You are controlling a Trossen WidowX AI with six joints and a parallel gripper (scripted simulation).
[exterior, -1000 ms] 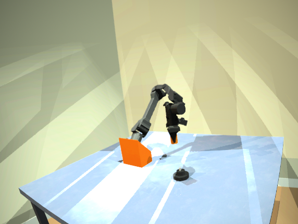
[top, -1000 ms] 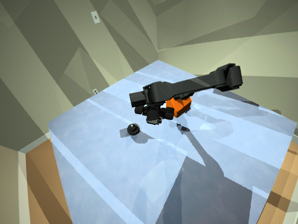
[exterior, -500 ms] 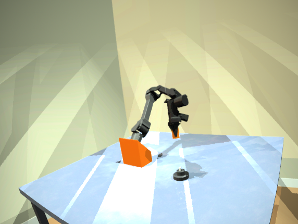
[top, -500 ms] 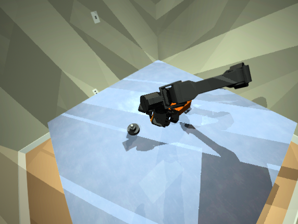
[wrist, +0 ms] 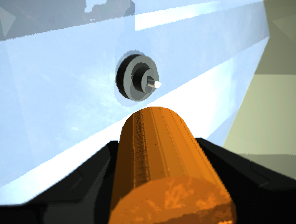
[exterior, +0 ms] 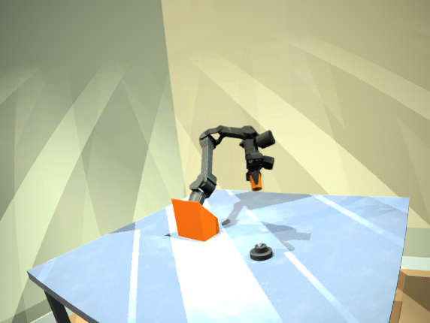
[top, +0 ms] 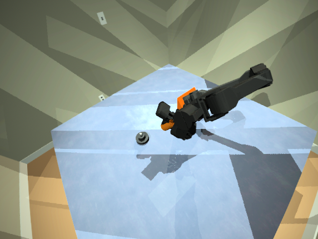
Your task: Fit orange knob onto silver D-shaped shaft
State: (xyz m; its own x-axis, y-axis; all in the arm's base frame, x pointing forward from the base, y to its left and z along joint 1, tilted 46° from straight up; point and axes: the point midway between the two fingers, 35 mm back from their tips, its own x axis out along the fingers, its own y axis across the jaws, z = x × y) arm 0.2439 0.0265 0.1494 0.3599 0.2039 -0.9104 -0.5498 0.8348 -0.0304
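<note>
My gripper tip is 1 cm past the orange knob, 2 cm to the right of it and 3 cm below it. The rest, counted from my gripper tip: round pedestal (9 cm ahead, 14 cm to the right, 18 cm below).
</note>
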